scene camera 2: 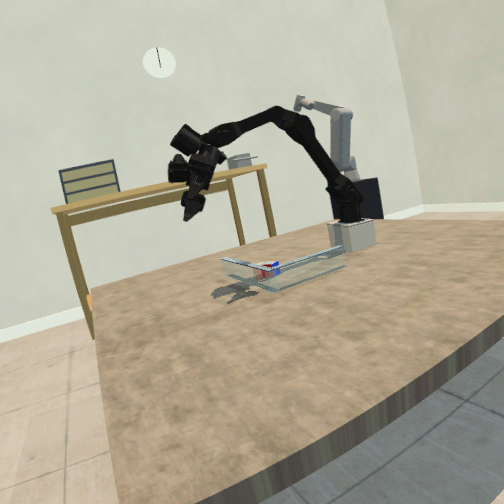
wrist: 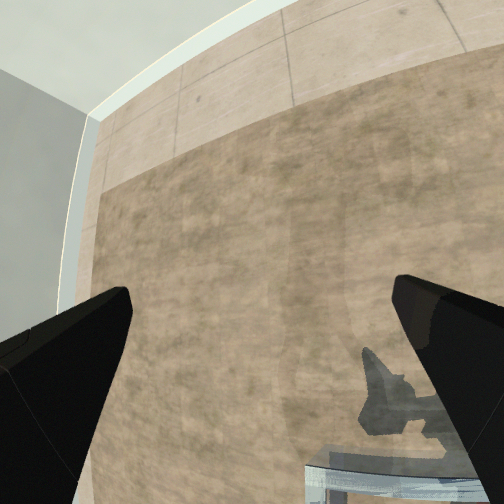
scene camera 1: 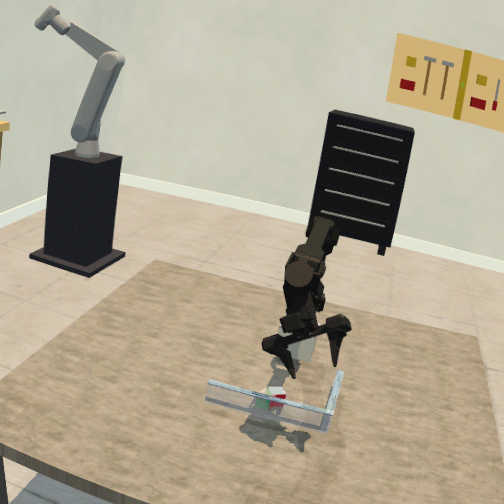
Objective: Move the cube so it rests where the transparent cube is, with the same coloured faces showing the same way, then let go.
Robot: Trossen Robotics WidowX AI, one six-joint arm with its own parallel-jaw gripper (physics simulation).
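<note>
The cube [scene camera 1: 269,402] is small, with red, green and white faces, and sits on the table against the glassy L-shaped corner bracket [scene camera 1: 300,405]. It also shows in scene camera 2 [scene camera 2: 266,268], red and blue faces visible. The transparent target cube cannot be told apart from the bracket. My gripper [scene camera 1: 312,358] hangs in the air above the cube, open and empty; it also shows in scene camera 2 [scene camera 2: 190,207]. In the wrist view both black fingers frame bare table, the gripper [wrist: 260,390] is wide open, and the cube is out of sight.
A black drawer cabinet [scene camera 1: 365,180] stands behind the table. A second grey arm on a black pedestal [scene camera 1: 80,205] is at far left. A wooden table [scene camera 2: 160,200] stands by the wall. The bracket's edge shows at the bottom of the wrist view [wrist: 400,480].
</note>
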